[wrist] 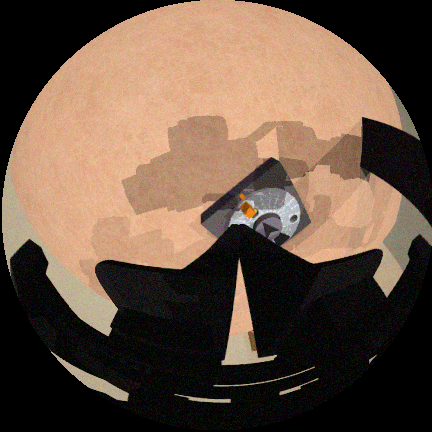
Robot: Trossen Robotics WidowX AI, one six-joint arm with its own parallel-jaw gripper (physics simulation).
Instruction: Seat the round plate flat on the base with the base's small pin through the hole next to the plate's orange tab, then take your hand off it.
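Places are measured from the arm's base along level axes (x ahead, y left, z up), in metres.
Pixels of known places: gripper, fingertip midpoint: [237, 230].
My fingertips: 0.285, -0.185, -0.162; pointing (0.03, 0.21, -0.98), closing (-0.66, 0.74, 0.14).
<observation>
Ahead of a thing's pixels: the offset from my fingertips to its middle, as dx, dy, dz. "spot": to the spot under its first point. Level surfaces: height alone.
The round silvery plate @(+0.005, +0.088, -0.076) [284, 201] lies on the dark square base @(spot: -0.050, +0.041, -0.088) [273, 172], around the dark hub @(+0.006, +0.087, -0.092) [268, 226]. Its orange tab @(+0.003, +0.041, -0.073) [248, 209] is at the plate's left side, near a small orange mark @(spot: -0.003, +0.032, -0.086) [242, 196] on the base. A tiny yellowish spot shows at the tab's right end; I cannot tell whether it is the small pin in the hole. Another hole @(spot: -0.029, +0.119, -0.085) [294, 218] shows dark at the plate's right. Whether the plate is fully flat is hard to tell. My gripper [237, 230] is shut and empty; its tips cover the near left part of the plate and base from view.
The base stands on a light wooden table top @(dz -0.112) [200, 60]. Shadows of the arm fall across the table behind and left of the base. A black curved part [395, 155] reaches in at the right edge. Pale floor shows past the table's edge at lower left.
</observation>
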